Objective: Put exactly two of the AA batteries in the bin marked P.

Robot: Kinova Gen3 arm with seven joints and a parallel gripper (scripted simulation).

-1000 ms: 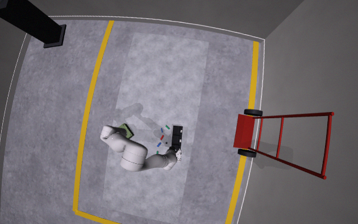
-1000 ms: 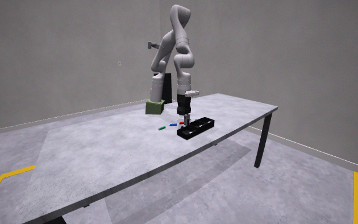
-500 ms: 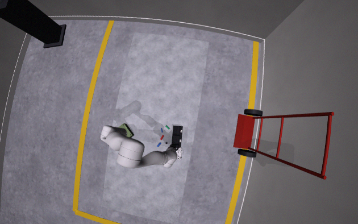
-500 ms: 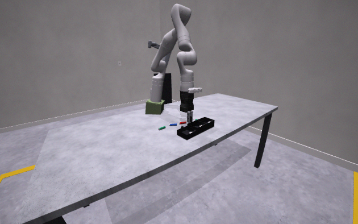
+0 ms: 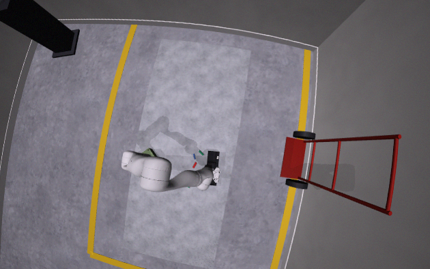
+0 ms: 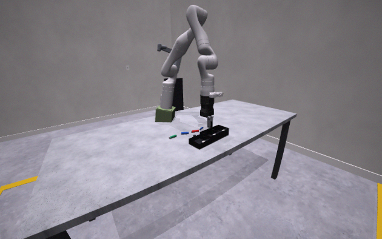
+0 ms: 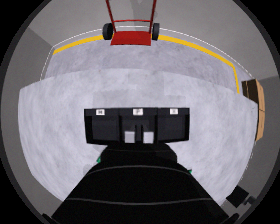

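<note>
The black bin is 70 mm below my hand. The rest, counted from my hand: small dark thing: 90 mm below, 90 mm behind, 30 mm to the right; then red battery: 130 mm behind, 90 mm below, 20 mm to the left.
</note>
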